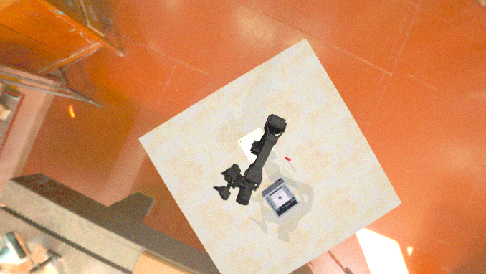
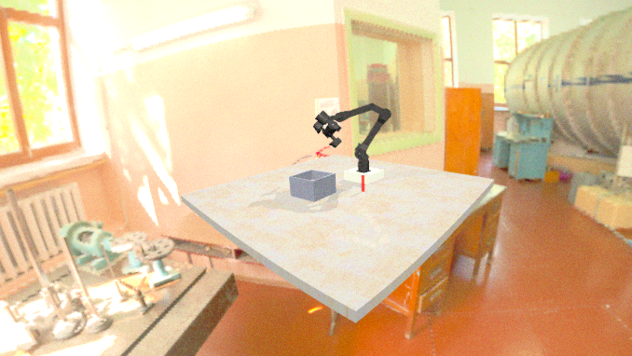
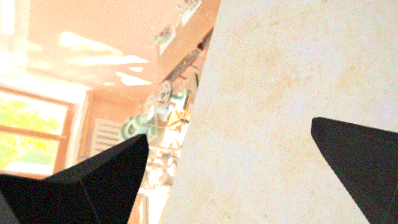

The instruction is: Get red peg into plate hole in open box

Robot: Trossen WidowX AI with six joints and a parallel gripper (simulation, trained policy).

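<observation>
Right now the red peg is 12 cm ahead of my gripper tip, 41 cm to the left of it and 18 cm below it. Round my gripper tip: grey box: 31 cm ahead, 25 cm to the left, 19 cm below; pale plate: 31 cm ahead, 25 cm to the left, 17 cm below.
</observation>
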